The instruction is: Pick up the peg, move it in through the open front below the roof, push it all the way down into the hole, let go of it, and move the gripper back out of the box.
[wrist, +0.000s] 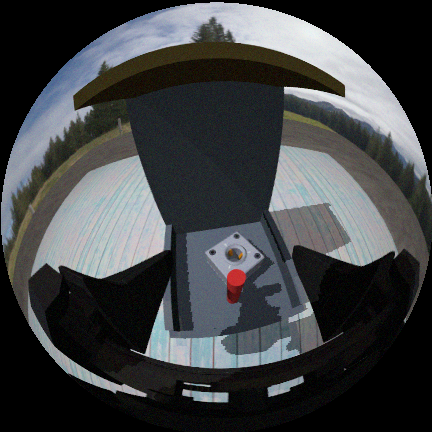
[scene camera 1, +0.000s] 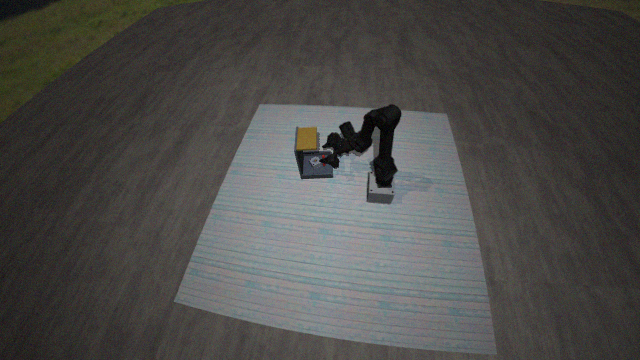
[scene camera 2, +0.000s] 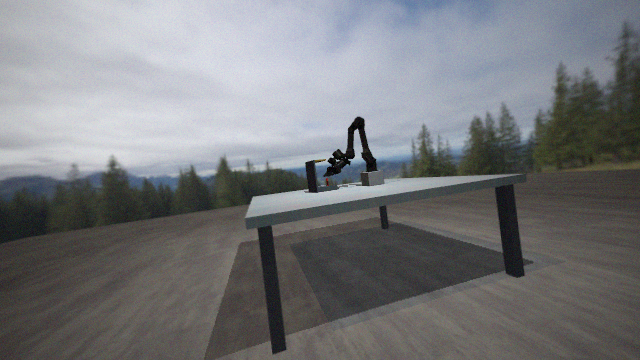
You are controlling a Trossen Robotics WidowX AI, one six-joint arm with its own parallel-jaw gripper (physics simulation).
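Places are measured from the arm's base along level axes (x back, y right, z up), in centimetres.
Pixels of known places: gripper, fingertip midpoint: (wrist: 234,255) (scene camera 1: 321,154) (scene camera 2: 325,176); arm's base, link origin: (scene camera 1: 383,181) (scene camera 2: 372,171).
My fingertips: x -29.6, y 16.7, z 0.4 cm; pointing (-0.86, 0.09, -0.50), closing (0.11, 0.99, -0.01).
Observation:
Ahead of a thing's pixels: the offset from my fingertips to its top centre. Level surfaces: height alone.
The red peg {dz -1.4, dx +1.1, dy +0.0 cm} (scene camera 1: 324,157) (scene camera 2: 327,181) (wrist: 236,286) stands upright on the dark box floor {dz -9.4 cm} (scene camera 1: 316,171) (wrist: 205,305), on the open-front side of the light grey hole plate {dz -6.1, dx -3.6, dy +0.9 cm} (scene camera 1: 311,160) (wrist: 218,259). The round hole shows in the wrist view, with orange glints inside and no peg in it. The yellow roof {dz +12.2, dx -2.8, dy +0.0 cm} (scene camera 1: 307,138) (scene camera 2: 320,161) (wrist: 215,67) juts out from the top of the tall dark back wall (scene camera 2: 312,176) (wrist: 215,155). My gripper (scene camera 1: 323,153) (scene camera 2: 326,175) (wrist: 234,255) is open and empty, at the box's open front, above the peg, with its fingers spread wide to either side.
Low dark rails (wrist: 176,295) (wrist: 284,250) run along both sides of the box floor. The arm's grey base block (scene camera 1: 380,195) (scene camera 2: 372,178) stands on the striped table top {dz -10.3 cm} (scene camera 1: 340,260) (scene camera 2: 425,186), to the right of the box in both scene views.

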